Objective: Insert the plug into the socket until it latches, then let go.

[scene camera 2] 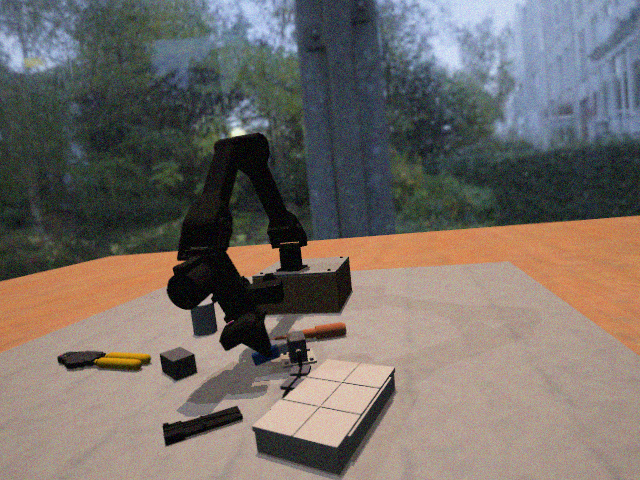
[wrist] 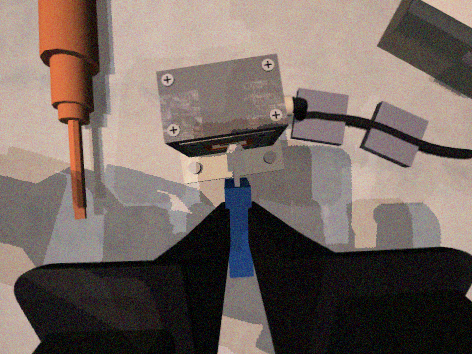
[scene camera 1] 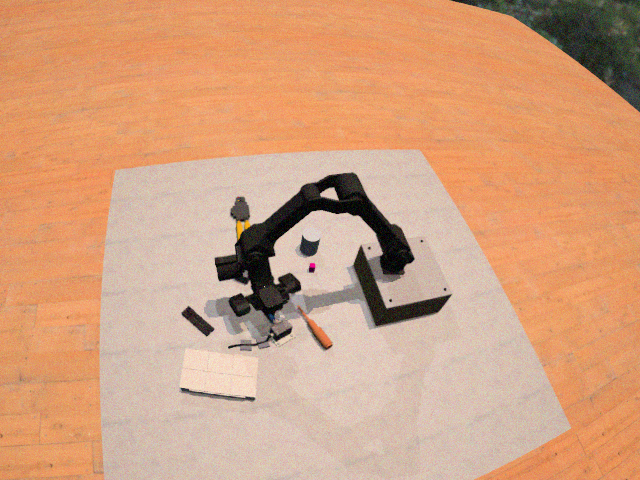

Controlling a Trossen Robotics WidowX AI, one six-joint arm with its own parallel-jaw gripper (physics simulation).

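Frame: origin at the arm's base, x ahead, y left, z up, level; millimetres.
Where they show: gripper, between the fingertips: [scene camera 2: 270,355] [wrist: 237,209] [scene camera 1: 270,317]; arm's base, origin of its link: [scene camera 2: 292,268] [scene camera 1: 392,265].
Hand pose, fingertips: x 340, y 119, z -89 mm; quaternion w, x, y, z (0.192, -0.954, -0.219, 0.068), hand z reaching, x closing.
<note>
Each offset is from my fingertips to the top centre of the thing. "spot": to the spot under its first point.
The plug {dx +0, dy +1, dz +20 mm} [scene camera 1: 272,317] [scene camera 2: 264,355] [wrist: 239,227] has a blue body and a pale, clear tip. The socket {dx -22, dy +43, dz +29 mm} [scene camera 1: 281,328] [scene camera 2: 297,347] [wrist: 222,100] is a grey box with four screws on a pale base plate, with a dark opening facing the gripper. My gripper [scene camera 2: 267,351] [wrist: 237,209] is shut on the plug's blue body. In the wrist view the clear tip overlaps the opening's lower edge, a little right of its middle, and the blue body is outside. Whether the tip is inside or above the opening I cannot tell. The fingertips are hidden in scene camera 1.
An orange screwdriver {dx -115, dy +23, dz +12 mm} [scene camera 1: 318,333] [scene camera 2: 328,330] [wrist: 70,82] lies beside the socket. A black cable {spot: dx +63, dy +78, dz -9 mm} [wrist: 390,131] leaves its other side over grey blocks. A white-topped box {dx +136, dy +172, dz +20 mm} [scene camera 1: 219,372] [scene camera 2: 330,397], black bar {dx +202, dy +13, dz +0 mm} [scene camera 1: 197,320] [scene camera 2: 202,424], pliers [scene camera 1: 240,209] [scene camera 2: 121,363] and cylinder {dx -125, dy -254, dz +55 mm} [scene camera 1: 310,243] [scene camera 2: 204,319] lie around.
</note>
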